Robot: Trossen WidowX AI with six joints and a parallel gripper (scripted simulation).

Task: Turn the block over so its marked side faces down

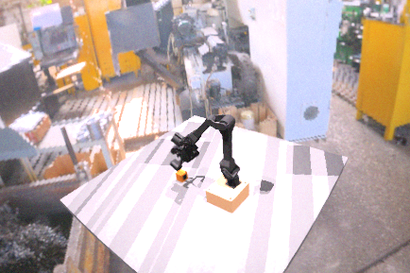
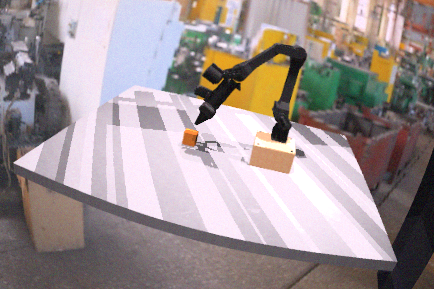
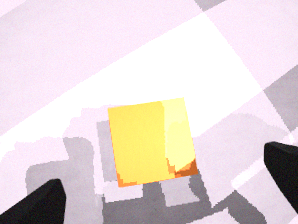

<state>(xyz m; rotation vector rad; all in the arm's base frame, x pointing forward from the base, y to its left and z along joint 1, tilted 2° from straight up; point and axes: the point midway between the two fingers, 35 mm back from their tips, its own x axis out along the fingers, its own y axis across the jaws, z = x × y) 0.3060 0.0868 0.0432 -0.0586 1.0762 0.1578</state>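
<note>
Now: the orange block 7 cm below my gripper tip.
</note>
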